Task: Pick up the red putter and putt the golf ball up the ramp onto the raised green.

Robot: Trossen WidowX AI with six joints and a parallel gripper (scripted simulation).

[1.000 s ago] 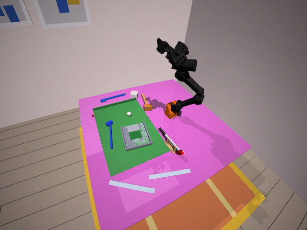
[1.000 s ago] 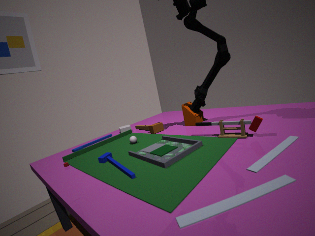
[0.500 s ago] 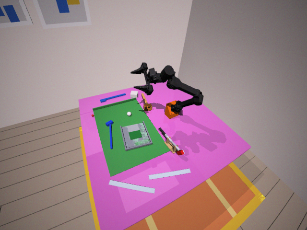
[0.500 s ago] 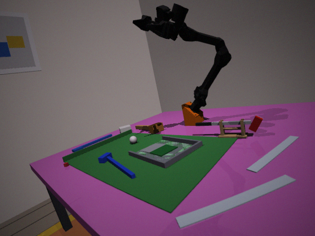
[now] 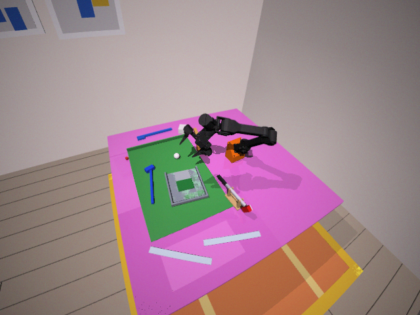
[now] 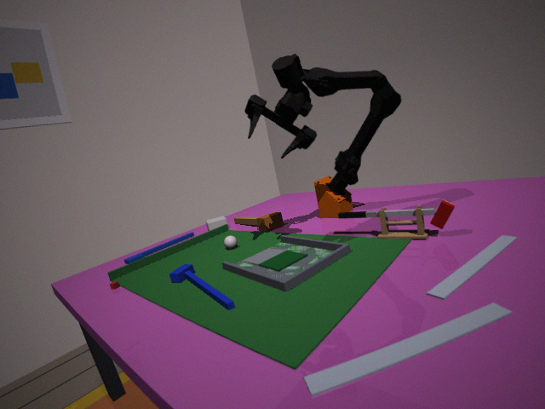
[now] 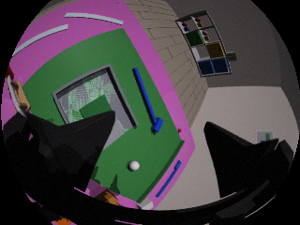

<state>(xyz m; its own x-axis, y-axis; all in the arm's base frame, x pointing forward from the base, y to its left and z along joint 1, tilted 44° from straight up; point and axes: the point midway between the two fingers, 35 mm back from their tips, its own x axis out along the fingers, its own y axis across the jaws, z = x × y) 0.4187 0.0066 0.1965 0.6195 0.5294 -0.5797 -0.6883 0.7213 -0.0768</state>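
The red putter is 230 mm below my gripper tip, 230 mm behind it and 180 mm to the left of it. From my gripper tip the other things lie so: wooden stand (250 mm below, 230 mm behind, 200 mm to the left); then white golf ball (270 mm below, 260 mm to the right, 10 mm ahead); then blue putter (270 mm below, 210 mm ahead, 80 mm to the right).
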